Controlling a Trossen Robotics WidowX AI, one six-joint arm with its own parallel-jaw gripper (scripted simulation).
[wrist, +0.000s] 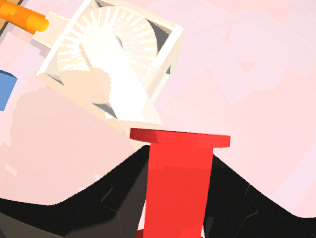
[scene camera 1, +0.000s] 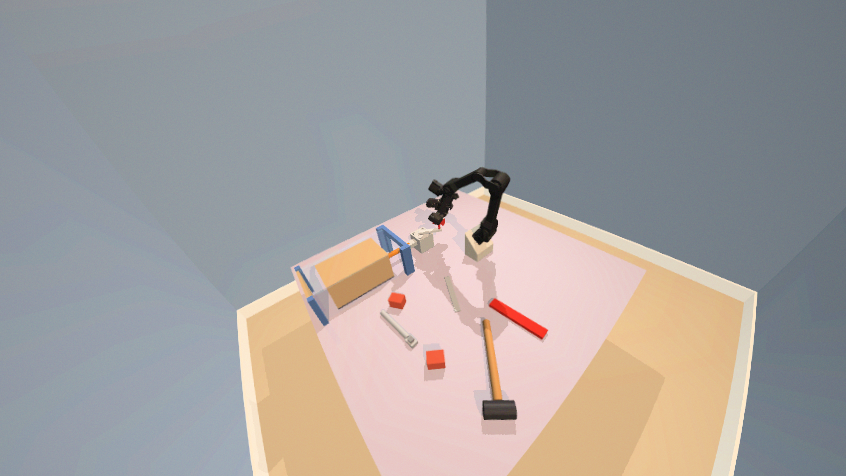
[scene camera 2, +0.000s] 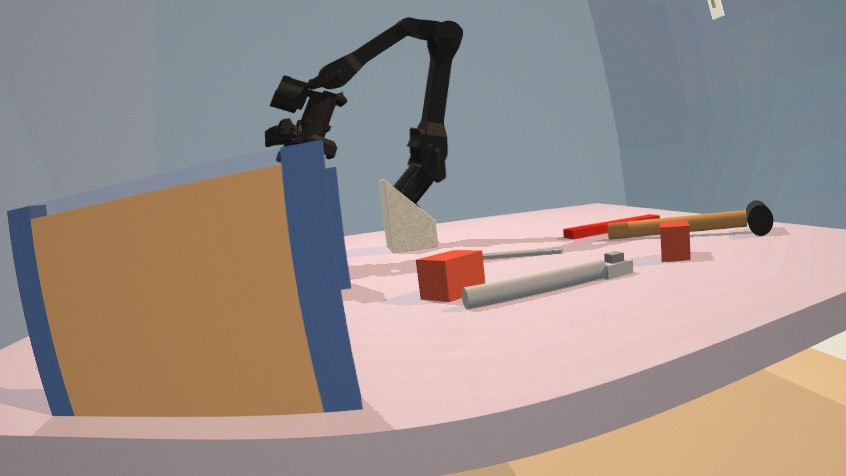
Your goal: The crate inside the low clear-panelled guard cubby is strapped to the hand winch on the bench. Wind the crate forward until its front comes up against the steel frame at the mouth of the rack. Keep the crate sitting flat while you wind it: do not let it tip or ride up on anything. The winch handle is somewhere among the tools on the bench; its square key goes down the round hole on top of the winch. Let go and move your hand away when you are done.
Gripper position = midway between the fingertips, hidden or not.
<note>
In view: the gripper (wrist: 175, 155), a hammer (scene camera 2: 760, 220), a pale crank arm (wrist: 131, 104) and a grey socket-like tool (scene camera 2: 614, 265).
The hammer is seen too in scene camera 1 (scene camera 1: 498, 409). The wrist view misses the hammer: it is out of frame. The wrist view does not show the grey socket-like tool: it is out of frame.
</note>
